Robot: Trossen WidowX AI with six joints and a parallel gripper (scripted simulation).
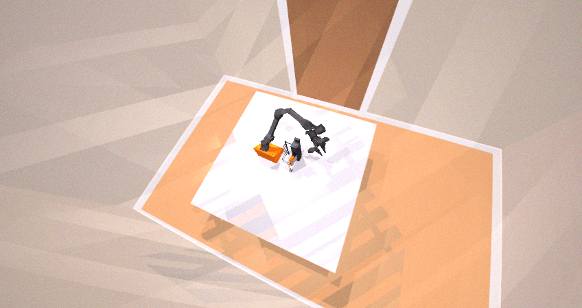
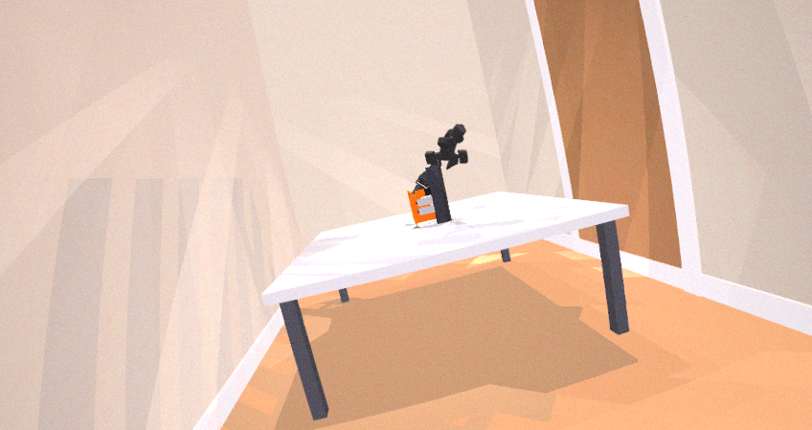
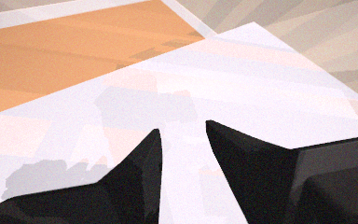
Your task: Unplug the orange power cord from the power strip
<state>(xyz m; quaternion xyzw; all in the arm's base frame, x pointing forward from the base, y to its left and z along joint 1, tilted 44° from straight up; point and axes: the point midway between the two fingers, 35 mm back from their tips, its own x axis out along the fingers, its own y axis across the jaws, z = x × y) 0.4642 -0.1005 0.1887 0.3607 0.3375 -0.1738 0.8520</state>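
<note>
My gripper tip is now 25 cm past the orange plug, 5 cm to the left of it and 9 cm above it.
</note>
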